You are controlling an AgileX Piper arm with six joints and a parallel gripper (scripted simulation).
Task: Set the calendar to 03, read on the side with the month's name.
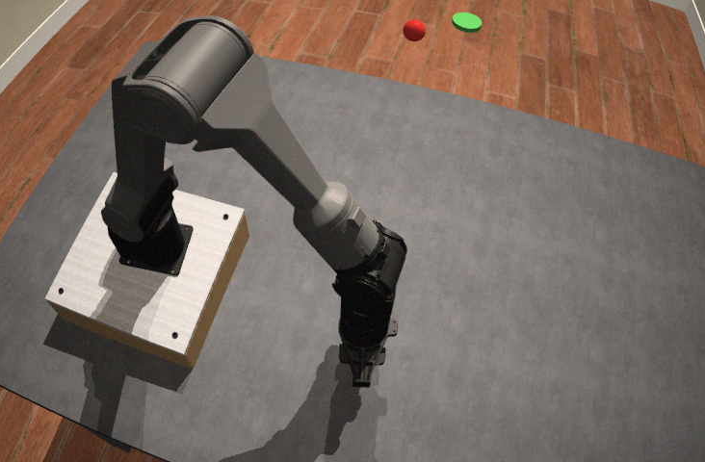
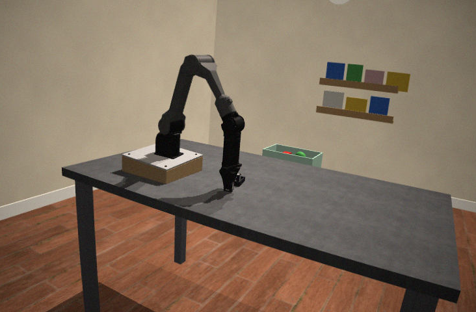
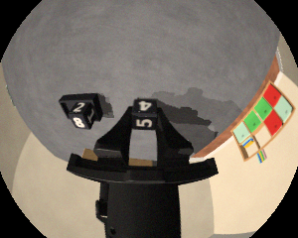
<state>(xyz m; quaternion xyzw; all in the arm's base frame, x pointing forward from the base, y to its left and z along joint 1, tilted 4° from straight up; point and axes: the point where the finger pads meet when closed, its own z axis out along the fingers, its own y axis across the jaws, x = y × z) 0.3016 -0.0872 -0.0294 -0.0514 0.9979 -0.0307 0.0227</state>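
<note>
The black cube is right at my hand. Also, from my hand: dark tray 11 cm to the left, 1 cm below, 1 cm behind.
</note>
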